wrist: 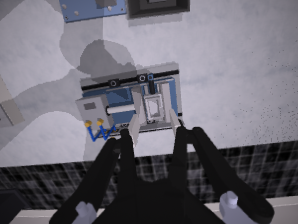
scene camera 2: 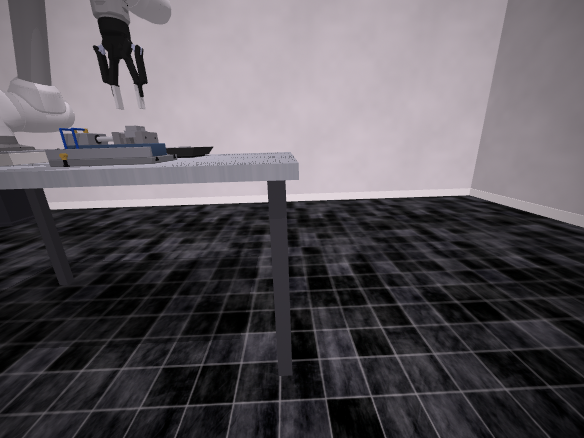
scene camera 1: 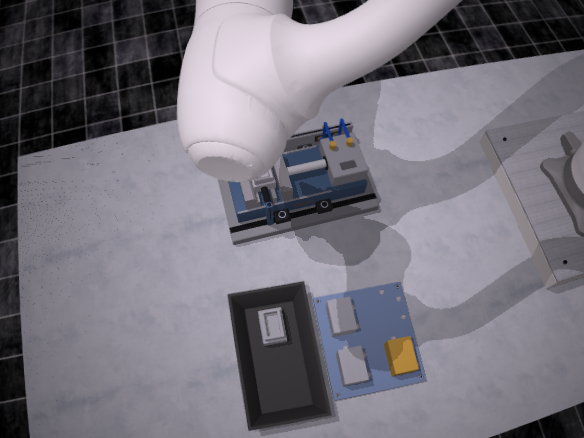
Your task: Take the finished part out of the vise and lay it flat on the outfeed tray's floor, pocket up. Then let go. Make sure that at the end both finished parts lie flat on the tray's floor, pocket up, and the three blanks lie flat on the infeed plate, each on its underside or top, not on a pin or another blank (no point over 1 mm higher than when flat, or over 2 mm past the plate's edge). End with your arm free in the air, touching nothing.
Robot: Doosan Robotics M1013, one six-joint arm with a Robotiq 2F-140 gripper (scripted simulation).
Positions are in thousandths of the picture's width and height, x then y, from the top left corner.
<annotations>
yellow block: scene camera 1 686,807; not seen in the wrist view (out of frame)
</annotations>
